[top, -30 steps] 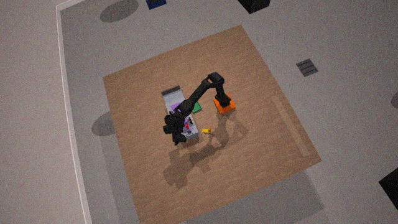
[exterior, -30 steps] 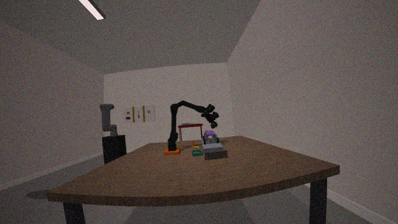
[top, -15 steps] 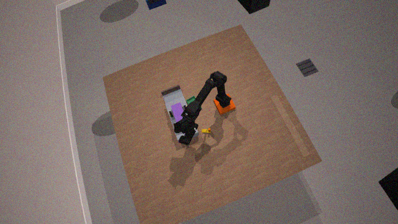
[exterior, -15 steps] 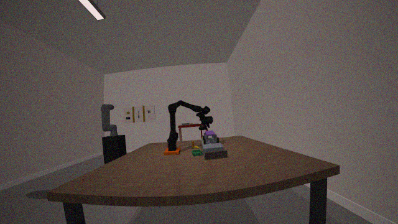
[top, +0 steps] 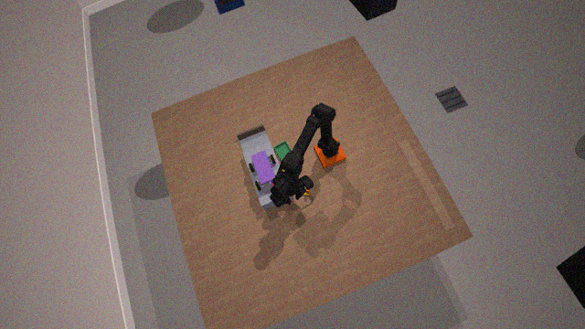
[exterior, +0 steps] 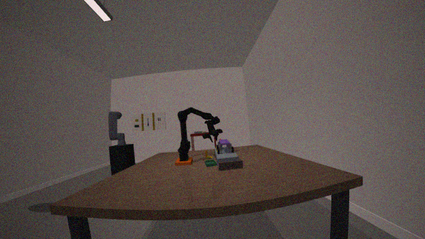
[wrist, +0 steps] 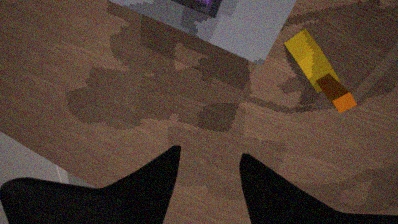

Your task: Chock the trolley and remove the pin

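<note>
The yellow chock lies 70 mm behind my gripper tip, 50 mm to the right of it and 120 mm below it. The rest, counted from my gripper tip: red-headed stop pin: 40 mm ahead, 90 mm to the right, 10 mm below; then purple trolley: 50 mm ahead, 200 mm to the right, 30 mm below.
</note>
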